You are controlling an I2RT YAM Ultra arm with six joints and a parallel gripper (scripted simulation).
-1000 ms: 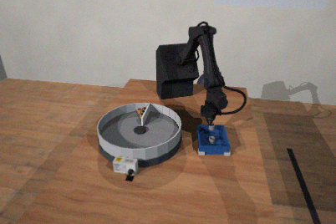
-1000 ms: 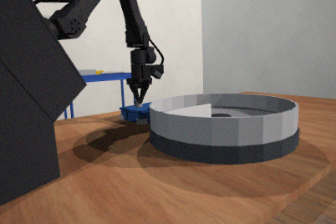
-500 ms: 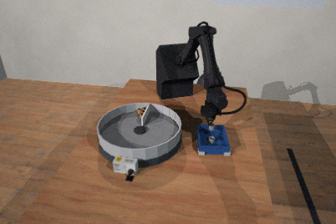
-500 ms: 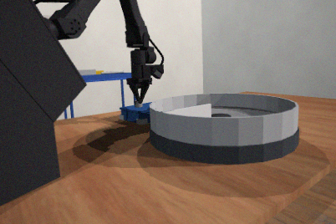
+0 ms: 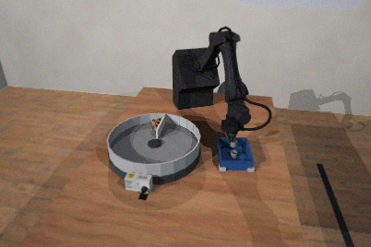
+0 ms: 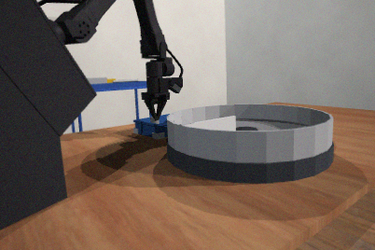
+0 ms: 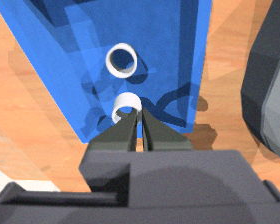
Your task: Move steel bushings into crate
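Now: hand 40 mm short of the blue crate, 40 mm to the right of it and 40 mm above it. The rest, counted from my hand: grey turntable: 200 mm ahead, 300 mm to the right, 10 mm below.
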